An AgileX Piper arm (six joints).
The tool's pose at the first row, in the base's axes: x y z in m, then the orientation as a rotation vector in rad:
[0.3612 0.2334 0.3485 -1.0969 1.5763 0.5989]
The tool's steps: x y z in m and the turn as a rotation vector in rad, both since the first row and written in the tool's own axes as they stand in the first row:
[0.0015 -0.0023 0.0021 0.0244 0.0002 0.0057]
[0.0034 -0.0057 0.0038 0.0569 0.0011 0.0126]
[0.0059 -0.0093 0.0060 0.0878 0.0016 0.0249]
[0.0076 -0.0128 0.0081 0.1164 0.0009 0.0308]
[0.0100 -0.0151 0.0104 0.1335 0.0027 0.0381]
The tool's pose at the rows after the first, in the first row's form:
[0.3642 0.2336 0.3468 -1.0746 1.5835 0.5820]
[0.3680 0.2328 0.3451 -1.0457 1.5929 0.5586]
[0.3722 0.2322 0.3426 -1.0137 1.6047 0.5404]
[0.3763 0.2318 0.3410 -0.9876 1.6109 0.5205]
[0.3794 0.2318 0.3384 -0.9702 1.6187 0.5100]

